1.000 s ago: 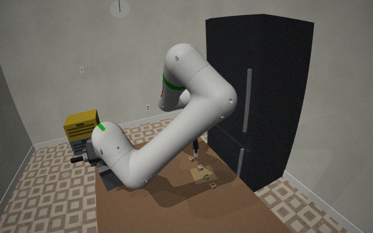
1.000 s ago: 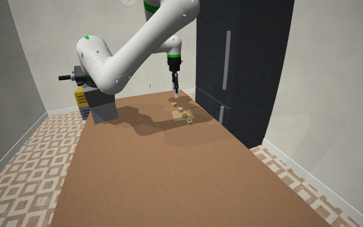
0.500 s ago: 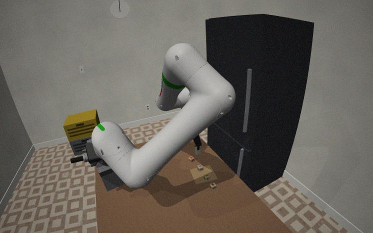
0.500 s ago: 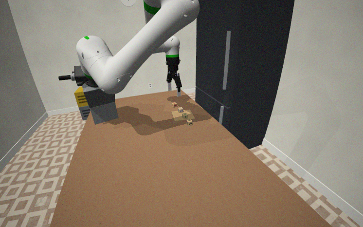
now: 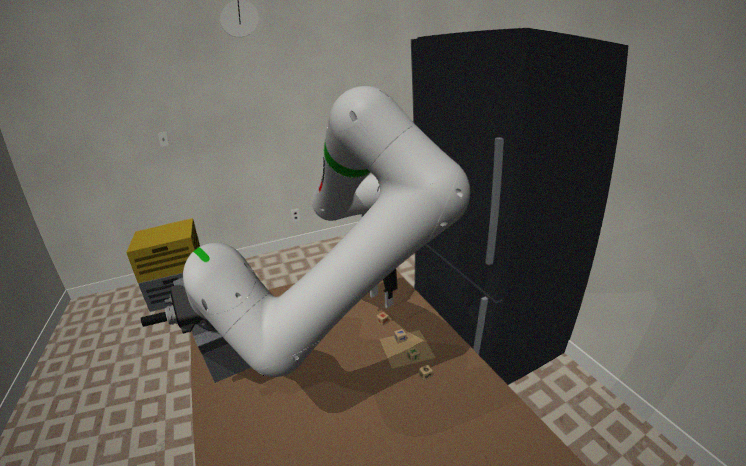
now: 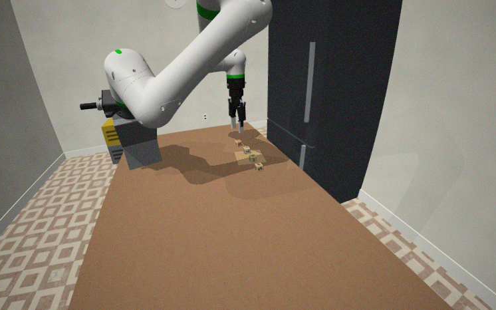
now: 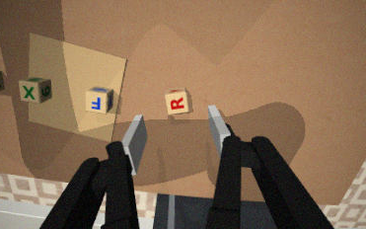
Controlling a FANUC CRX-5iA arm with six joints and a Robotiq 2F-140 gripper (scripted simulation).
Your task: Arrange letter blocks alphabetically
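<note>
Right now the R block is 11 cm below my hand. Also, from my hand: F block (11 cm to the right, 10 cm below); then tan mat (1 cm behind, 16 cm to the right, 12 cm below); then X block (2 cm behind, 21 cm to the right, 10 cm below).
</note>
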